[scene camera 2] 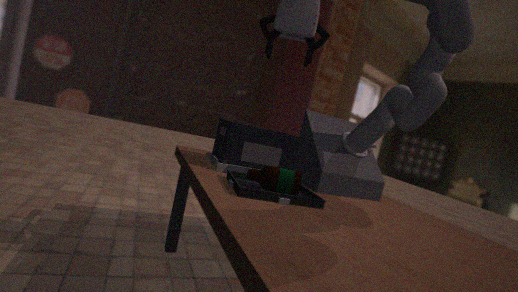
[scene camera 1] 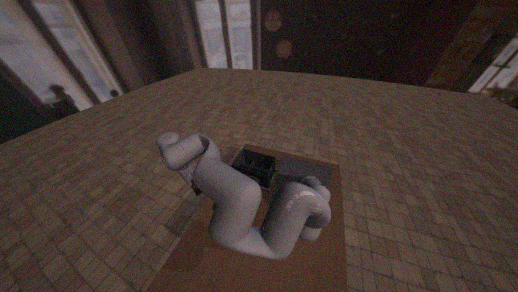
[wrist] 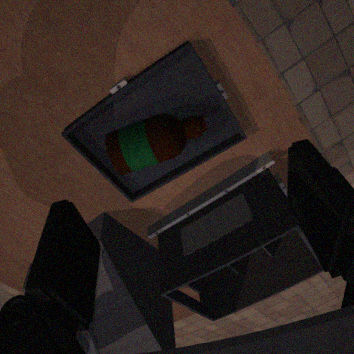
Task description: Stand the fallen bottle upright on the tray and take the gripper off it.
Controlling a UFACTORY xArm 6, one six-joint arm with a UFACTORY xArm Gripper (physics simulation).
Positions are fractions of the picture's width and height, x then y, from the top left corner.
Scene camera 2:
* my gripper: 0.55, 0.21
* dark brown bottle: 0.52, 0.61
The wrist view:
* my gripper: 0.52, 0.56
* dark brown bottle: 0.46, 0.39
